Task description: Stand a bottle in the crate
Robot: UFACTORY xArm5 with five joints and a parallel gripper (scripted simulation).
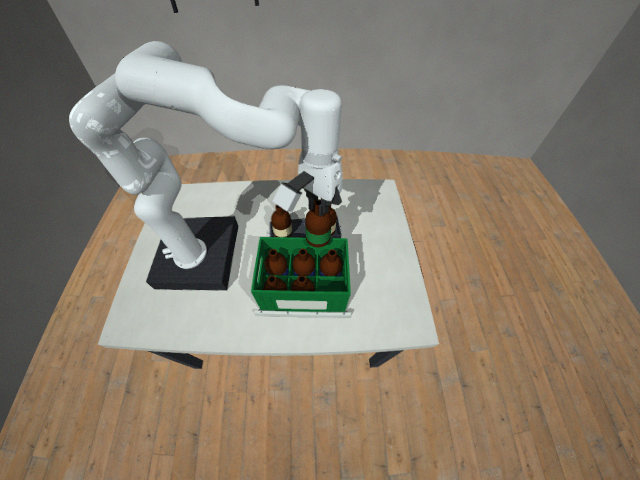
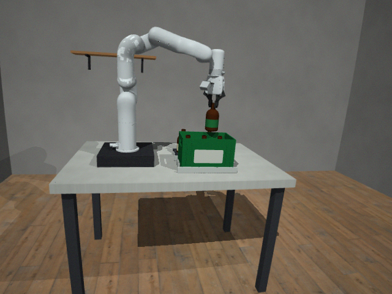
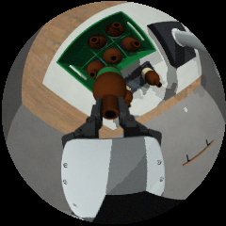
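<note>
Right now my hand is 7 cm above the brown bottle. Also, from my hand: green crate 6 cm behind, 7 cm to the right, 25 cm below; dark tray 1 cm behind, 17 cm to the left, 32 cm below.
</note>
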